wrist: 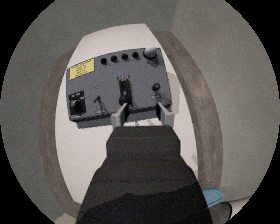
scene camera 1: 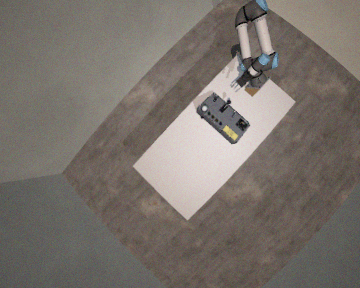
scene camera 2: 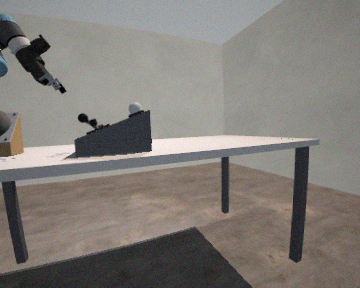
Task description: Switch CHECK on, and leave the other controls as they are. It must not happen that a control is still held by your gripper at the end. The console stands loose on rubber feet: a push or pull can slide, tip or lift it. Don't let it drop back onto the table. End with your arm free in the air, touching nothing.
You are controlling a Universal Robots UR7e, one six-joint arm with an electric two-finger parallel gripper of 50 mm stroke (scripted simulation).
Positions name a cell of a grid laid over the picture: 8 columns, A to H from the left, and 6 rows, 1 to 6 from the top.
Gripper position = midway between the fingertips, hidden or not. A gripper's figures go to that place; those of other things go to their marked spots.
Scene:
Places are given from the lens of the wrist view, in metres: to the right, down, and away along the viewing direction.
my gripper (wrist: E3): 0.01, -0.01, 0.17
dark grey wedge-shaped console (wrist: C3): -0.17, -0.15, 0.34

